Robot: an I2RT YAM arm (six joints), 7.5 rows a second.
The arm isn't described. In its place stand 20 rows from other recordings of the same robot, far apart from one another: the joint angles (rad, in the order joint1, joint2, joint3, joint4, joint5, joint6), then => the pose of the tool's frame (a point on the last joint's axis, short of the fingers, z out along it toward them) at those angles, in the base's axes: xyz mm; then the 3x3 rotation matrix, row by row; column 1 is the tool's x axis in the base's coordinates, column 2 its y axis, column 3 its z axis.
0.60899 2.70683 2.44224 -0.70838 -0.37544 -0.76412 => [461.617 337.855 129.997], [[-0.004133 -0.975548 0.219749], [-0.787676 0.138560 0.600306], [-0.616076 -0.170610 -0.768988]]
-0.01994 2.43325 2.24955 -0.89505 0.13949 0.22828 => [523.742 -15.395 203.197], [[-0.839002 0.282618 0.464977], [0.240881 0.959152 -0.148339], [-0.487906 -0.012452 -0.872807]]
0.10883 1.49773 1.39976 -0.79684 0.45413 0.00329 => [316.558 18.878 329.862], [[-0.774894 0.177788 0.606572], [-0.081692 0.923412 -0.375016], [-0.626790 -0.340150 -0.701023]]
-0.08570 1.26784 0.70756 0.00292 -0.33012 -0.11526 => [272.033 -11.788 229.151], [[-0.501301 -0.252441 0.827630], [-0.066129 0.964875 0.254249], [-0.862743 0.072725 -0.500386]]
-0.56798 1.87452 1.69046 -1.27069 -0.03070 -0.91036 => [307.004 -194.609 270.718], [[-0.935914 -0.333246 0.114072], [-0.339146 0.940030 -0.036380], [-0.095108 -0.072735 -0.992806]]
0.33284 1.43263 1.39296 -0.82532 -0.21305 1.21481 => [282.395 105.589 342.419], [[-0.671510 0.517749 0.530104], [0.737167 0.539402 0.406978], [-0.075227 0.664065 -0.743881]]
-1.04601 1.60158 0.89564 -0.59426 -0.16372 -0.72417 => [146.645 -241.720 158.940], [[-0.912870 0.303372 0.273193], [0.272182 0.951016 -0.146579], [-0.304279 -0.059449 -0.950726]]
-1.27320 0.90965 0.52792 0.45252 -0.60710 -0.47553 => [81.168 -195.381 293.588], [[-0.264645 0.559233 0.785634], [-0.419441 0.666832 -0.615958], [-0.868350 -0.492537 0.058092]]
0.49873 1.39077 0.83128 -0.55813 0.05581 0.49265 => [229.437 122.703 195.565], [[-0.911383 -0.028452 0.410575], [0.041337 0.986234 0.160103], [-0.409478 0.162887 -0.897661]]
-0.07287 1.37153 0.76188 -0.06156 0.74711 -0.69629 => [278.849 -44.611 218.920], [[-0.850535 0.050314 0.523506], [-0.409713 0.560705 -0.719545], [-0.329736 -0.826485 -0.456285]]
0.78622 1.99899 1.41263 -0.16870 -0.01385 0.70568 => [315.260 316.477 192.968], [[-0.832112 -0.230012 0.504663], [0.084376 0.846850 0.525095], [-0.548152 0.479520 -0.685267]]
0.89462 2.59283 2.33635 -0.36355 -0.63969 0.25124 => [346.968 466.395 187.504], [[-0.583372 -0.810204 -0.056978], [-0.408367 0.231949 0.882857], [-0.702078 0.538302 -0.466173]]
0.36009 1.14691 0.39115 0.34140 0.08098 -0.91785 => [217.276 78.729 185.693], [[-0.004989 -0.470544 0.882362], [-0.847828 0.469873 0.245779], [-0.530249 -0.746865 -0.401285]]
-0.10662 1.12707 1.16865 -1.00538 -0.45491 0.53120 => [209.883 -6.731 335.020], [[-0.781971 0.281276 0.556242], [0.541341 0.748834 0.382359], [-0.308985 0.600110 -0.737833]]
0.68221 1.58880 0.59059 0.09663 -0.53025 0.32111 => [200.456 186.032 121.919], [[-0.826186 -0.555069 0.096519], [-0.320336 0.603737 0.729991], [-0.463467 0.572190 -0.676607]]
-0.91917 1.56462 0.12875 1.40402 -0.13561 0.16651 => [137.251 -172.001 139.315], [[0.097942 0.699286 0.708101], [0.142373 0.694357 -0.705406], [-0.984956 0.169903 -0.031552]]
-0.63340 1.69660 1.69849 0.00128 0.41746 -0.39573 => [317.533 -251.083 436.215], [[-0.332183 0.801763 0.496821], [-0.193249 0.457706 -0.867848], [-0.923206 -0.384294 0.002898]]
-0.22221 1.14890 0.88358 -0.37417 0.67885 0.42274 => [234.697 -75.944 287.312], [[-0.258881 0.843420 0.470770], [0.385845 0.537109 -0.750092], [-0.885497 -0.012540 -0.464476]]
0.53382 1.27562 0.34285 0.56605 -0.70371 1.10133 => [187.776 137.745 168.754], [[-0.949356 -0.135488 0.283488], [0.228723 0.320605 0.919183], [-0.215426 0.937473 -0.273379]]
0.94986 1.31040 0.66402 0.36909 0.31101 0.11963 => [176.135 227.506 239.399], [[-0.230102 -0.579756 0.781624], [-0.126386 0.814177 0.566694], [-0.964925 0.031612 -0.260617]]
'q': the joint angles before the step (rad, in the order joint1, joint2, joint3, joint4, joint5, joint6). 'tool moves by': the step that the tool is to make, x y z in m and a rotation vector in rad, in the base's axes. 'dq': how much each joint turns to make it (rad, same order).
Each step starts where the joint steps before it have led.
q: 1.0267, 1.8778, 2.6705, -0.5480, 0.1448, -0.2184
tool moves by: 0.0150, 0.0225, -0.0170, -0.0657, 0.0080, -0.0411
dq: 0.0001, 0.0761, 0.0433, -0.0218, 0.0343, -0.0359
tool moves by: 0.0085, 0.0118, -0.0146, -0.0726, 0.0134, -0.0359
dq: -0.0002, 0.0214, -0.0187, -0.0228, 0.0311, -0.0320
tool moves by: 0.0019, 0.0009, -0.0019, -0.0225, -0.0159, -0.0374
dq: 0.0001, -0.0004, -0.0104, 0.0059, 0.0340, -0.0305
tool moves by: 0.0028, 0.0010, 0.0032, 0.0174, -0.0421, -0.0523
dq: -0.0007, 0.0120, 0.0092, 0.0489, 0.0471, -0.0355
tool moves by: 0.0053, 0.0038, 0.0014, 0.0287, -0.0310, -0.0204
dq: -0.0055, 0.0284, 0.0269, 0.0465, 0.0124, -0.0148
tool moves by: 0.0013, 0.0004, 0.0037, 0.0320, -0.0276, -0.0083
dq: -0.0019, 0.0117, 0.0145, 0.0415, 0.0046, -0.0085
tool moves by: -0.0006, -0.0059, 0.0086, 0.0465, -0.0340, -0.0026
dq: -0.0073, 0.0013, 0.0199, 0.0397, -0.0057, -0.0030
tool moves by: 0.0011, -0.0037, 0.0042, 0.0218, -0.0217, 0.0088
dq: -0.0094, -0.0004, 0.0067, 0.0231, -0.0193, -0.0004
